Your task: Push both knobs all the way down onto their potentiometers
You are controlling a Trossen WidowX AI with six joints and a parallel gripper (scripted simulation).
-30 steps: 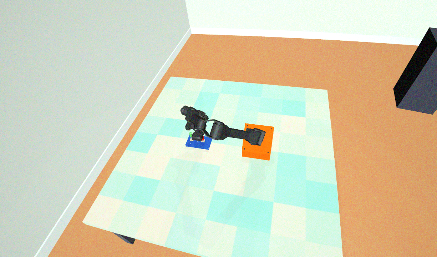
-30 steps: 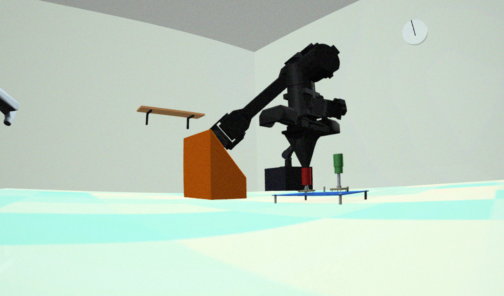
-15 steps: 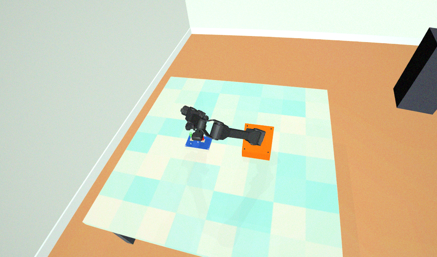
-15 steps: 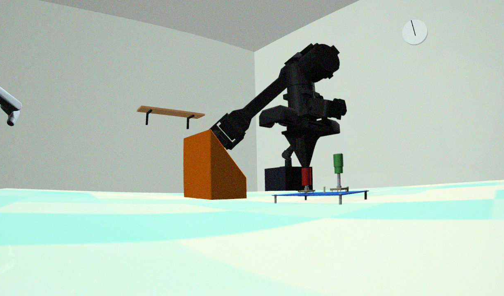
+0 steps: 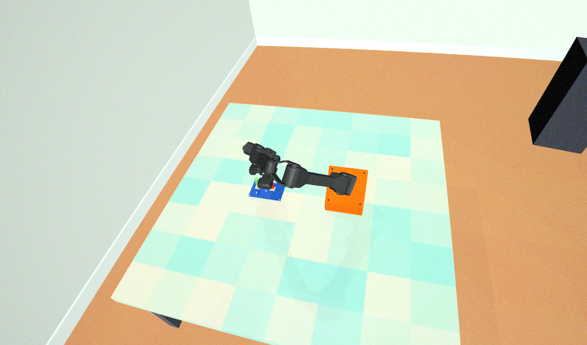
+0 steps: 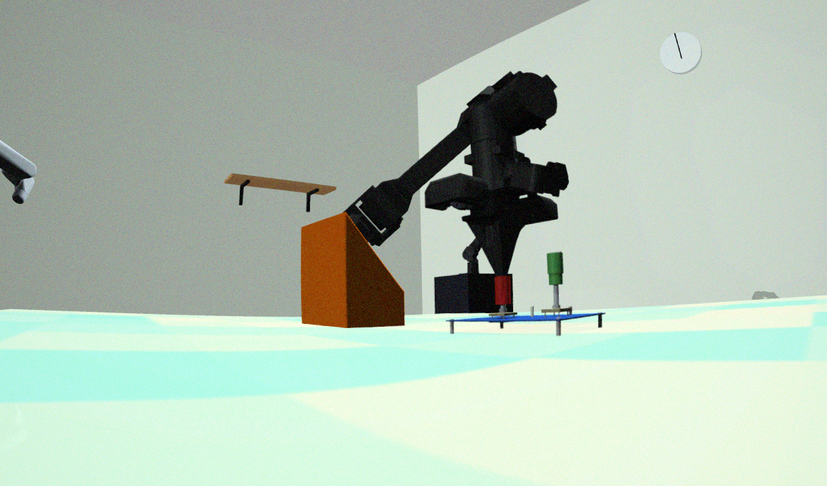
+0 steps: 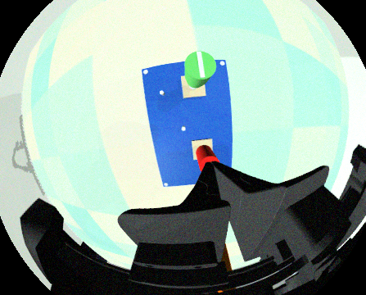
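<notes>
Now: the red knob 2 cm below my gripper tip. From my gripper tip the other things lie so: green knob: 7 cm ahead, 1 cm to the left, 1 cm above.
</notes>
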